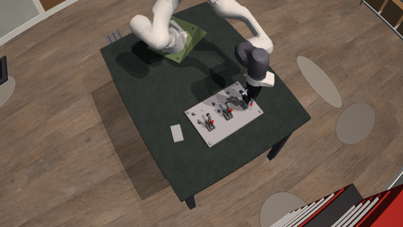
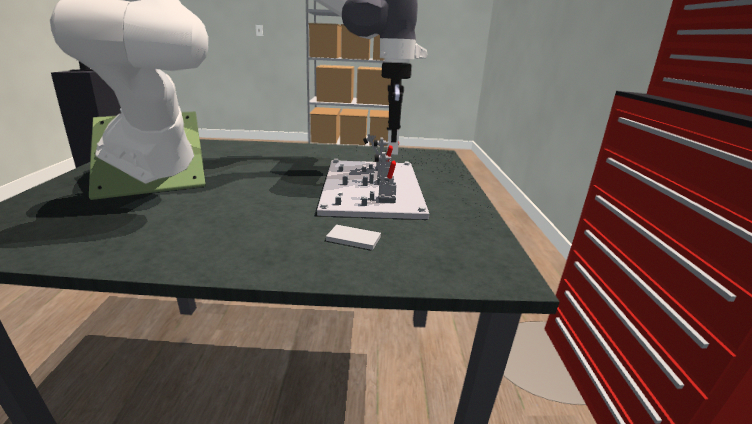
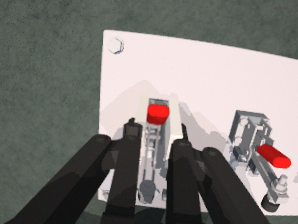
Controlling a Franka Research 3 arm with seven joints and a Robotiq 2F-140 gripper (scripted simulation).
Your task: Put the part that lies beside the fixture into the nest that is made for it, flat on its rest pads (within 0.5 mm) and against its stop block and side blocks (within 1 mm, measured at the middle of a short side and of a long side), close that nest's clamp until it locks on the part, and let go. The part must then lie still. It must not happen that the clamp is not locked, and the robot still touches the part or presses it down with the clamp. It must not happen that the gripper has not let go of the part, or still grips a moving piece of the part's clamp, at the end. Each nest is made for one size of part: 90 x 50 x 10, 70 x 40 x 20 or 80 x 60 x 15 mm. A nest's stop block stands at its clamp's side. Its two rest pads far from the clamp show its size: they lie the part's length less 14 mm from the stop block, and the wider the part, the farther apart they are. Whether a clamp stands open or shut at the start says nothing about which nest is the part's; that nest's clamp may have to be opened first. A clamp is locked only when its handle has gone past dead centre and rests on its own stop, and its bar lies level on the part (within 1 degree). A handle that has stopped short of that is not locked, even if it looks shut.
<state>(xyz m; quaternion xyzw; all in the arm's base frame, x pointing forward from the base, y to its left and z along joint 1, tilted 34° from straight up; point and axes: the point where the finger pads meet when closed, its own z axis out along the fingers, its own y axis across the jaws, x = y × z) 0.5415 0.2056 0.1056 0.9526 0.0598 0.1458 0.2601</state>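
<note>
My gripper is now 40 mm above the clamp and 30 mm past it. Round my hand: light grey fixture plate: 110 mm to the right, 90 mm below, 50 mm behind; part: 380 mm to the right, 90 mm below, 80 mm behind.
</note>
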